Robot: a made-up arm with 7 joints.
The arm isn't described. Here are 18 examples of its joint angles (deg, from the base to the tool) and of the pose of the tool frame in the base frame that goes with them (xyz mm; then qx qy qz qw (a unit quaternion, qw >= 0)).
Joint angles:
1: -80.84 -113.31 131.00 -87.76 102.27 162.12 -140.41
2: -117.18 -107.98 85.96 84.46 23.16 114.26 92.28
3: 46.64 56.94 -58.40 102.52 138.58 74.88 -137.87
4: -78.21 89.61 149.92 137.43 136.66 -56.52 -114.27
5: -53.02 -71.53 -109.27 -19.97 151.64 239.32 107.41
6: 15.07 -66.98 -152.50 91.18 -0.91 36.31 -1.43
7: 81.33 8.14 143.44 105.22 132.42 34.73 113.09
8: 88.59 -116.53 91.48 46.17 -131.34 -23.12 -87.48
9: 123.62 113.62 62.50 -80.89 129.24 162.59 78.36
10: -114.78 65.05 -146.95 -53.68 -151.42 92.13 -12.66
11: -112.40 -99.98 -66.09 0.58 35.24 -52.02 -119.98
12: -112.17 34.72 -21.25 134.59 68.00 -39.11 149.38
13: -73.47 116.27 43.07 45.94 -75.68 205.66 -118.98
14: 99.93 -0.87 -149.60 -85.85 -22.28 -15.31 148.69
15: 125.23 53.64 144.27 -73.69 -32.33 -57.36 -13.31
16: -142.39 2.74 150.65 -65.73 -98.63 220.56 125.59
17: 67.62 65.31 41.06 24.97 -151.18 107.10 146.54
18: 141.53 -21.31 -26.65 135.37 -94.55 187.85 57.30
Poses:
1: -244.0 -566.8 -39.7 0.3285 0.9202 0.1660 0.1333
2: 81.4 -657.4 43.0 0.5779 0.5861 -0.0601 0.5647
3: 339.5 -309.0 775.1 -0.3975 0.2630 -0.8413 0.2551
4: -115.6 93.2 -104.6 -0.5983 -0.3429 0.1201 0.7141
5: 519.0 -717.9 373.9 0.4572 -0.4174 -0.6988 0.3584
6: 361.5 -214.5 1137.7 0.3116 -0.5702 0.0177 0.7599
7: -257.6 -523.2 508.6 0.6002 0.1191 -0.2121 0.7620
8: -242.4 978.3 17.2 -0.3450 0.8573 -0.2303 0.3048
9: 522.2 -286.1 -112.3 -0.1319 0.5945 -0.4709 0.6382
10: 138.2 552.1 1099.5 0.1670 0.1968 0.7345 0.6276
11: -608.6 -833.5 90.0 -0.8294 0.0443 0.0012 0.5569
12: -191.7 -238.1 561.5 0.4153 0.5742 0.4399 0.5516
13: -188.0 785.0 123.0 0.9423 0.0326 0.2362 0.2352
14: -360.1 401.5 884.4 0.2115 0.1274 -0.6143 0.7494
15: 358.7 -68.0 1127.2 0.6007 -0.5637 0.2095 0.5268
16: -383.4 35.3 874.4 0.0172 0.7768 0.5412 0.3215
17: -571.9 -626.3 762.6 0.3808 -0.1442 -0.6632 0.6280
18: -271.7 432.2 580.6 0.0054 -0.7323 0.3760 0.5678
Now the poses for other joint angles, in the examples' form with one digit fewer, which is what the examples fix.
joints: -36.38 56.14 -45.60 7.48 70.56 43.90 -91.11
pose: -816 291 1045 -0.106 0.095 0.591 0.794
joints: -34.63 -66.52 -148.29 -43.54 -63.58 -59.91 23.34
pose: 836 -302 445 -0.334 -0.281 0.256 0.862
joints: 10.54 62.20 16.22 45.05 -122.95 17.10 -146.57
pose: -771 51 1125 0.574 0.072 -0.369 0.728
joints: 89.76 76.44 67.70 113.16 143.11 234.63 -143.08
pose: -377 -368 380 0.687 0.236 0.667 0.163
